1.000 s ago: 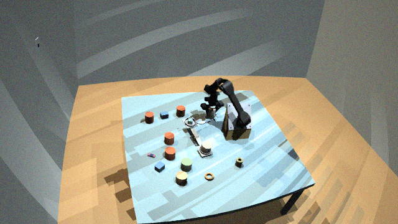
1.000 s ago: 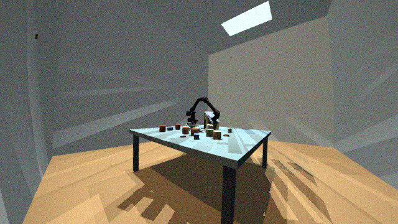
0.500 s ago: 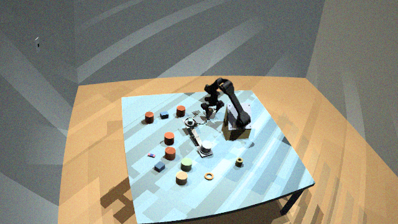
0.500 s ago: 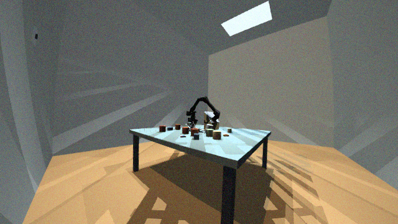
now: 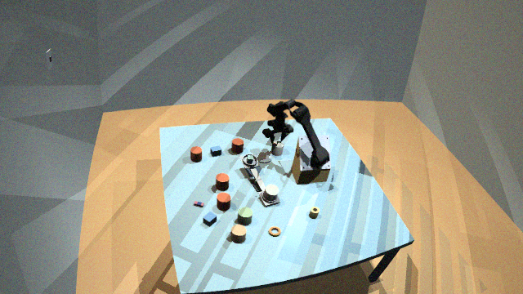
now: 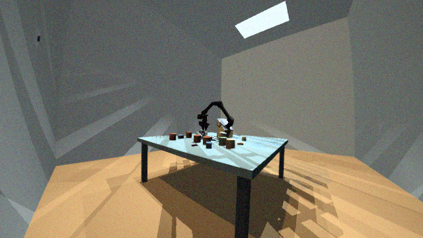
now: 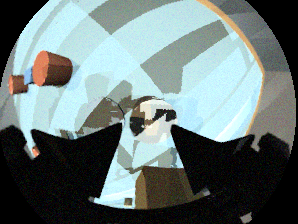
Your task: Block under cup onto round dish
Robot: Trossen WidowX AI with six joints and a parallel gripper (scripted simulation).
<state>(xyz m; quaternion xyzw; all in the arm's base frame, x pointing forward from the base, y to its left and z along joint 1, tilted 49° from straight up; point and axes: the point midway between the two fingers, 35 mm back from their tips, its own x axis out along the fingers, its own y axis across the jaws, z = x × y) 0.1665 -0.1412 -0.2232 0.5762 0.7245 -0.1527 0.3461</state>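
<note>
Right now the round dish is 8 cm ahead of my gripper tip, 5 cm to the left of it and 8 cm below it. Also, from my gripper tip: green cylinder 24 cm ahead, 54 cm to the left, 4 cm below; small balance beam 15 cm ahead, 29 cm to the left, 6 cm below; pale cup 10 cm ahead, 44 cm to the left, 2 cm below.
</note>
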